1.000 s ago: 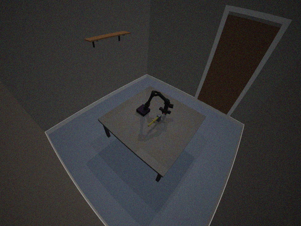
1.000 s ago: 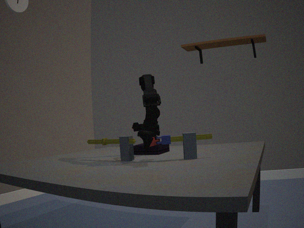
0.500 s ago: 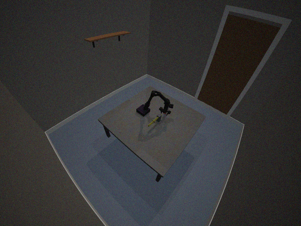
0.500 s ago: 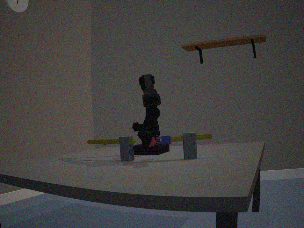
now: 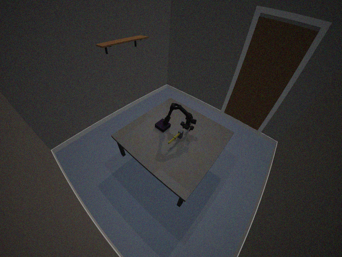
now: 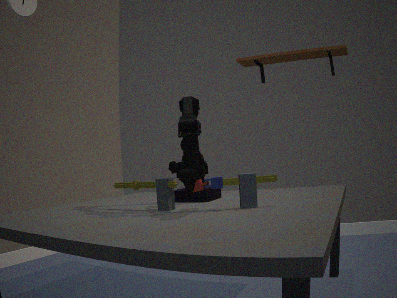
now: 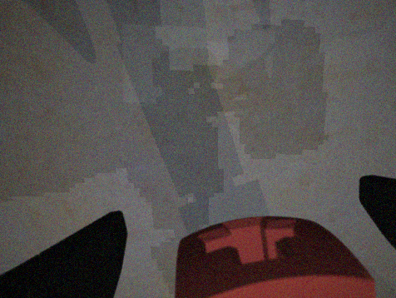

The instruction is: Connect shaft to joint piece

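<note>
Now: the red joint piece 4 cm above my gripper tip and 2 cm to the left of it.
</note>
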